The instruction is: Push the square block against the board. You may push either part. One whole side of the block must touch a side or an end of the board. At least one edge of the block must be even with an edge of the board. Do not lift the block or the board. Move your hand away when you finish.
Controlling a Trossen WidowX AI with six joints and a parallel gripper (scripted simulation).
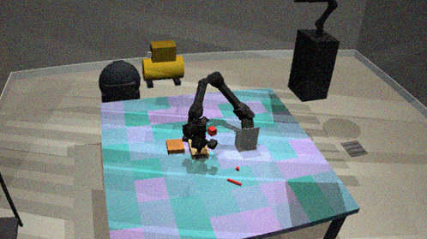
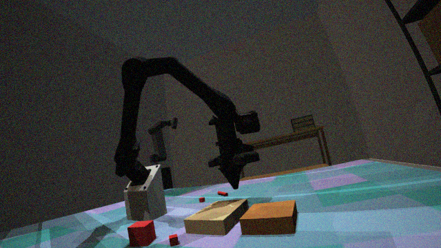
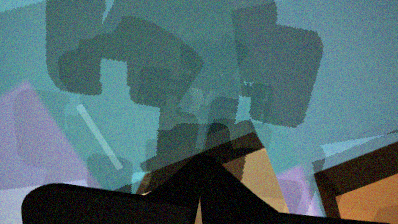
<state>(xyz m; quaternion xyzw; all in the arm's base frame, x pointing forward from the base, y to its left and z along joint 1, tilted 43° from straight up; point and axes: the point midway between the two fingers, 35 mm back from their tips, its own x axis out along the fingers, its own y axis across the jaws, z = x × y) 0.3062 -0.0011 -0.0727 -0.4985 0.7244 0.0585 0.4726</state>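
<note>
My gripper tip is 2 cm past the board, 10 cm to the left of it and 4 cm above it. From my gripper tip the other things lie so: square block (10 cm ahead, 14 cm to the right, 4 cm below); red stick (13 cm behind, 22 cm to the left, 5 cm below).
</note>
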